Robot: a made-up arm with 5 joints.
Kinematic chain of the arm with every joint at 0, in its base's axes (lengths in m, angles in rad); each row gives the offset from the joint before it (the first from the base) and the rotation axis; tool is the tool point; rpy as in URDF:
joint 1: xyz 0 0 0.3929 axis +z
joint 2: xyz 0 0 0 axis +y
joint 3: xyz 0.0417 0 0.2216 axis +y
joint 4: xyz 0.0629 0 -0.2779 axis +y
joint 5: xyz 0.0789 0 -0.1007 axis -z
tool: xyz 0 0 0 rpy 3.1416 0 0
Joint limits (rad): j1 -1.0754..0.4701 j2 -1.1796..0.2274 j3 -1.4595..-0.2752 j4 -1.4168..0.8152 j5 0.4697..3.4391
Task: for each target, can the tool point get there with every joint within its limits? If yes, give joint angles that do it. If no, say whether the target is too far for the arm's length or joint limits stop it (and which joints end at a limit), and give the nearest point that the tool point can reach.
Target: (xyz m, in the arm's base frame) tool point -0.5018 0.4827 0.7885
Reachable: no: too far | nearest point -0.1716 0.1651 0.7895 | short by 0.458 m
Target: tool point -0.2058 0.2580 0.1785
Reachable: no: joint limits stop it (at a limit: joint 1, joint 2, joint 3, joint 4) | nearest point 0.1369 0.0696 0.1976 | short by 0.392 m
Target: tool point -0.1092 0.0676 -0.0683
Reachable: no: joint limits stop it (at a limit: joint 1, joint 2, joint 3, joint 4) | nearest point 0.1369 0.0696 0.1976 | short by 0.362 m
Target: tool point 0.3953 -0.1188 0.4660
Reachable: yes | joints -0.2919 -0.0400 -0.8353 0.1279 2.1988
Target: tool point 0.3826 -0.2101 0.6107
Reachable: yes | joints -0.5022 -0.0784 -1.2192 0.3284 3.1843
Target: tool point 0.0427 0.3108 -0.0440
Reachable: no: joint limits stop it (at a limit: joint 1, joint 2, joint 3) | nearest point 0.1524 0.0774 0.1970 | short by 0.353 m
